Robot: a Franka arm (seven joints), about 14 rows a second.
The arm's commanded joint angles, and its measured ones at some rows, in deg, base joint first. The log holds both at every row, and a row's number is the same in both.
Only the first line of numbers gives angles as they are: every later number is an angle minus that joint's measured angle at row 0.
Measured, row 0: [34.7 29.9 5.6 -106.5 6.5 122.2 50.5]
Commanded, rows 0 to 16: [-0.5 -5.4 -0.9 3.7 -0.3 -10.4 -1.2]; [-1.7 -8.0 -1.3 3.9 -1.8 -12.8 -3.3]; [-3.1 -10.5 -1.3 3.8 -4.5 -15.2 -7.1]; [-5.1 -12.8 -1.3 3.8 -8.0 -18.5 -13.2]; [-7.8 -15.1 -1.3 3.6 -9.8 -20.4 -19.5]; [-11.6 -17.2 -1.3 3.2 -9.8 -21.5 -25.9]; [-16.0 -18.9 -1.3 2.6 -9.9 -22.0 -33.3]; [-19.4 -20.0 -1.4 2.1 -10.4 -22.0 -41.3]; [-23.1 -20.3 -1.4 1.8 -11.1 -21.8 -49.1]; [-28.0 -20.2 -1.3 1.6 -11.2 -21.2 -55.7]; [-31.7 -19.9 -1.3 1.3 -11.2 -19.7 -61.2]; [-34.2 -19.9 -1.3 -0.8 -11.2 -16.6 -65.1]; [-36.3 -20.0 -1.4 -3.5 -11.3 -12.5 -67.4]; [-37.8 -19.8 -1.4 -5.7 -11.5 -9.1 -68.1]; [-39.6 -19.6 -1.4 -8.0 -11.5 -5.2 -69.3]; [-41.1 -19.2 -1.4 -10.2 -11.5 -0.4 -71.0]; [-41.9 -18.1 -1.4 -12.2 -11.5 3.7 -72.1]
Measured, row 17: [-39.7 -18.3 -2.8 -7.8 -10.5 -2.6 -70.3]
